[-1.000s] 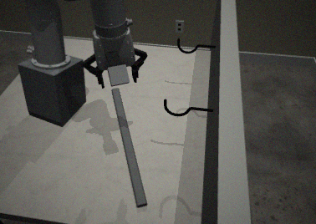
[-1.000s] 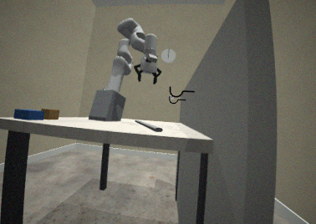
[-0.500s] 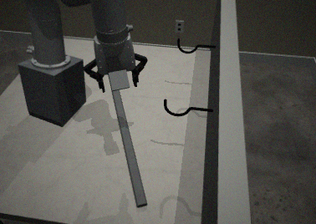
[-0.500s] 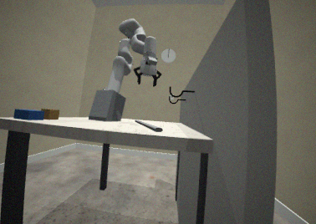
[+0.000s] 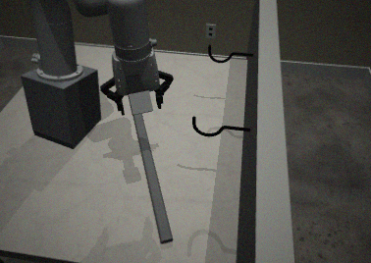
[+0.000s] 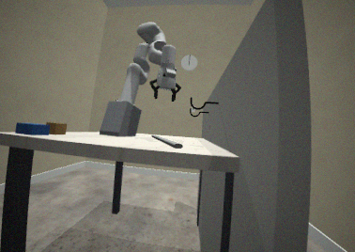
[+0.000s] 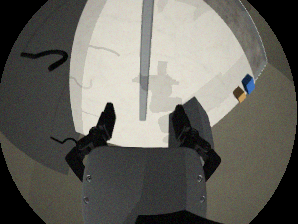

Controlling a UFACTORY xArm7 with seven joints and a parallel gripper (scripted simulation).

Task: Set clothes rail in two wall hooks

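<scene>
Right now the clothes rail is 21 cm below my hand. From my hand the other things lie so: wall panel: 43 cm below, 28 cm ahead, 17 cm to the left; brown block: 43 cm behind, 21 cm to the right, 20 cm below; blue block: 43 cm behind, 29 cm to the right, 20 cm below.
</scene>
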